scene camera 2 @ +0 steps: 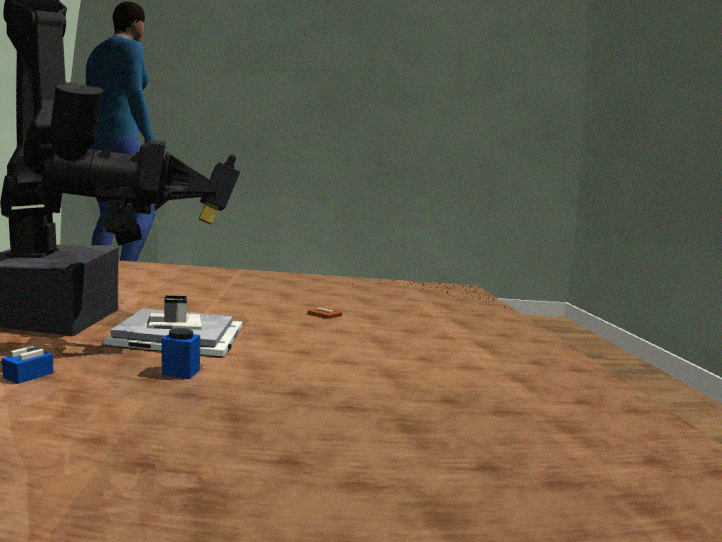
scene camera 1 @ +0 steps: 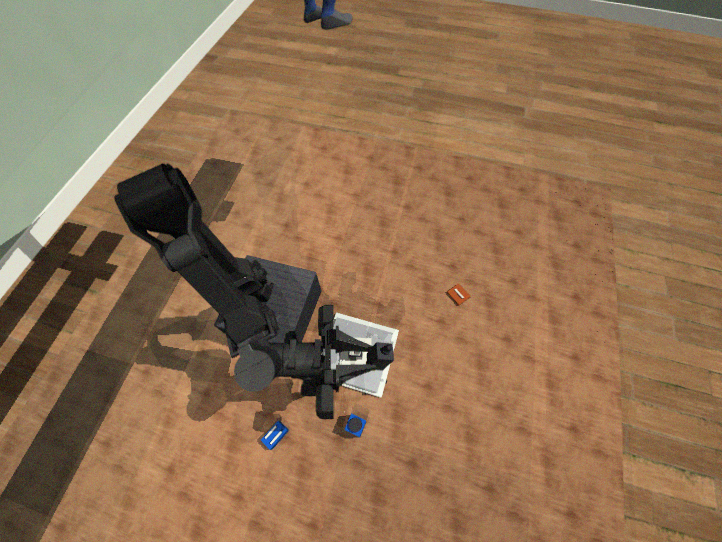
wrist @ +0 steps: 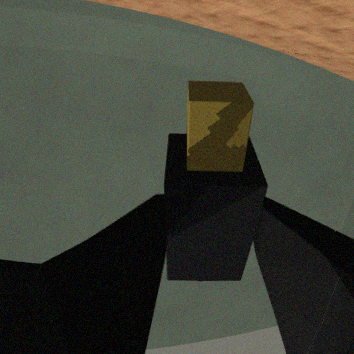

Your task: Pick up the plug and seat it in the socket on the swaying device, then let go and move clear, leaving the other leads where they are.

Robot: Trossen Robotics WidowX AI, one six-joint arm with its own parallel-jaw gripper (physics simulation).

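Note:
The plug (scene camera 1: pixel 382 352) (scene camera 2: pixel 226 179) (wrist: pixel 215 235) is a black block with a yellow tip. My gripper (scene camera 1: pixel 373 354) (scene camera 2: pixel 214 187) (wrist: pixel 209 207) is shut on it, holding it tilted in the air. In scene camera 2 the yellow tip points down and slightly left. The device (scene camera 1: pixel 373 382) (scene camera 2: pixel 215 327) is a grey plate on a white base. Its socket (scene camera 1: pixel 354 354) (scene camera 2: pixel 174 310) is an upright grey housing with a dark top. The plug is well above the socket and apart from it, to its right in scene camera 2. The socket does not show in the wrist view.
A blue block with two white strips (scene camera 1: pixel 274 435) (scene camera 2: pixel 27 366) and a blue block with a round black top (scene camera 1: pixel 355 425) (scene camera 2: pixel 180 355) stand near the device. An orange block (scene camera 1: pixel 458 294) (scene camera 2: pixel 324 313) lies farther off. A person (scene camera 2: pixel 116 87) stands behind the arm.

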